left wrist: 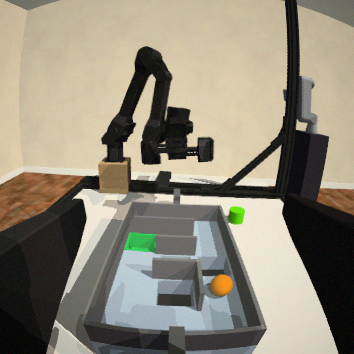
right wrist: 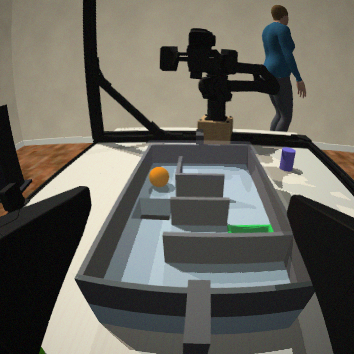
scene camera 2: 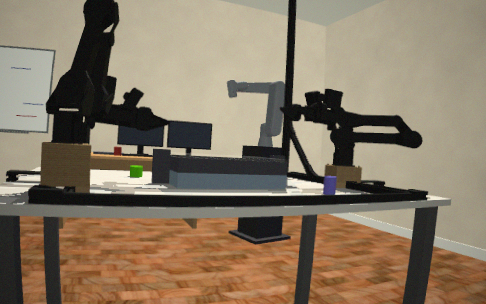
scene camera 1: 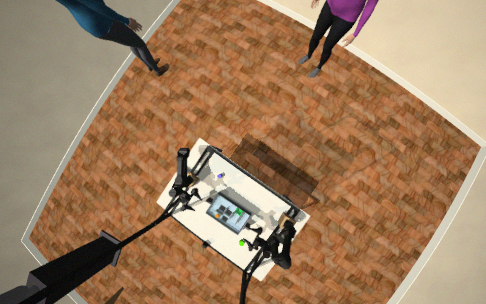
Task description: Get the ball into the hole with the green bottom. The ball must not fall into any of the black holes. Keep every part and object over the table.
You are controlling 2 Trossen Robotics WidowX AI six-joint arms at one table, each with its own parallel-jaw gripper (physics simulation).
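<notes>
The orange ball (scene camera 1: 217, 216) (left wrist: 221, 285) (right wrist: 159, 177) rests on the pale floor of the grey walled box (scene camera 1: 229, 229) (scene camera 2: 225, 180) (left wrist: 125, 334) (right wrist: 125, 299), between a long side wall and a short inner wall, near a black hole (left wrist: 214, 272). The green-bottomed hole (scene camera 1: 239, 212) (left wrist: 141, 242) (right wrist: 250, 229) is by the opposite long wall. The box sits on the table with a handle (left wrist: 177, 341) (right wrist: 198, 310) at an end. My left gripper (scene camera 1: 196, 200) (scene camera 2: 285, 111) and right gripper (scene camera 1: 252, 237) (scene camera 2: 166, 121) are open and empty, at opposite ends of the box, apart from it.
A green cylinder (scene camera 1: 242, 243) (scene camera 2: 136, 171) (left wrist: 236, 215) stands on the table near the box's far corner in the left wrist view. A purple cylinder (scene camera 1: 220, 176) (scene camera 2: 330, 185) (right wrist: 287, 159) stands beyond the opposite side. A black frame post (scene camera 2: 291, 75) (left wrist: 294, 100) rises at the table edge.
</notes>
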